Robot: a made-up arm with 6 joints. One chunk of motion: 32 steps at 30 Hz.
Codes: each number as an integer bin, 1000 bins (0 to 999) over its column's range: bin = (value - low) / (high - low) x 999, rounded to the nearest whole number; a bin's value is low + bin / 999 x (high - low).
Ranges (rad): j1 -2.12..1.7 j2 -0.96..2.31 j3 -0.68..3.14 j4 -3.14..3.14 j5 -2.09..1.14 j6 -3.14..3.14
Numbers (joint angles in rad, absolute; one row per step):
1: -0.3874 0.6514 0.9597 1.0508 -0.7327 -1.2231
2: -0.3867 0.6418 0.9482 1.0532 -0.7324 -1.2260
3: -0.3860 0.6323 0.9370 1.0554 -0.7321 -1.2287
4: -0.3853 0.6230 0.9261 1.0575 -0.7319 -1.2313
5: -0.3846 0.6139 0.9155 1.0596 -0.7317 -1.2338
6: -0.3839 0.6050 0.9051 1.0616 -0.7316 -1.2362
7: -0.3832 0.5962 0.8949 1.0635 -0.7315 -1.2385
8: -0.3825 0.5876 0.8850 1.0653 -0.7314 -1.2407
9: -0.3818 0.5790 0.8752 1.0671 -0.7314 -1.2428
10: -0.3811 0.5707 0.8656 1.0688 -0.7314 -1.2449
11: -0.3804 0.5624 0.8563 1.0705 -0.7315 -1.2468
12: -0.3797 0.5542 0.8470 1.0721 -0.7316 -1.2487
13: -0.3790 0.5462 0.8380 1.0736 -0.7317 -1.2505
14: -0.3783 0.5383 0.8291 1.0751 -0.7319 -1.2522
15: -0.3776 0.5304 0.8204 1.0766 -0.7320 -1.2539
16: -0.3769 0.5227 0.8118 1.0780 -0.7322 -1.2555
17: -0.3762 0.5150 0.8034 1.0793 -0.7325 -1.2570
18: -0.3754 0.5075 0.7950 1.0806 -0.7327 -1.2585
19: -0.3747 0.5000 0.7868 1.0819 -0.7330 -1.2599
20: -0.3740 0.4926 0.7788 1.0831 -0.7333 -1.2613
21: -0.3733 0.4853 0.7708 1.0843 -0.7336 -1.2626
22: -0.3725 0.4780 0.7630 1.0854 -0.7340 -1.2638
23: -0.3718 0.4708 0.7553 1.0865 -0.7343 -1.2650
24: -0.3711 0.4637 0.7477 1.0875 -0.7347 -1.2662
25: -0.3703 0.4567 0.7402 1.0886 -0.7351 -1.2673
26: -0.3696 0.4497 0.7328 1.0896 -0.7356 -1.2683
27: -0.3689 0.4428 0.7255 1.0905 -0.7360 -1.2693
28: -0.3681 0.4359 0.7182 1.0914 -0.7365 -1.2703
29: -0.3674 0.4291 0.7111 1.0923 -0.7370 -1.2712
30: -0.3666 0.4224 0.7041 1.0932 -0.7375 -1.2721
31: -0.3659 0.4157 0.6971 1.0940 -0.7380 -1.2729
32: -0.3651 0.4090 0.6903 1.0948 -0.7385 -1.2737
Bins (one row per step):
1: 453 492 429 667 420 305
2: 453 489 426 667 420 304
3: 453 486 423 667 420 304
4: 454 484 420 668 420 304
5: 454 481 417 668 420 303
6: 454 478 415 668 420 303
7: 454 475 412 669 420 302
8: 454 473 409 669 420 302
9: 455 470 407 669 420 302
10: 455 468 404 670 420 301
11: 455 465 402 670 420 301
12: 455 463 399 670 420 301
13: 455 460 397 670 420 301
14: 455 458 395 671 420 300
15: 456 455 392 671 420 300
16: 456 453 390 671 420 300
17: 456 451 388 671 420 300
18: 456 448 386 671 420 299
19: 456 446 384 672 420 299
20: 457 444 382 672 420 299
21: 457 442 379 672 420 299
22: 457 439 377 672 419 298
23: 457 437 375 672 419 298
24: 457 435 373 672 419 298
25: 458 433 371 673 419 298
26: 458 431 369 673 419 298
27: 458 429 368 673 419 298
28: 458 426 366 673 419 297
29: 458 424 364 673 418 297
30: 459 422 362 673 418 297
31: 459 420 360 674 418 297
32: 459 418 358 674 418 297

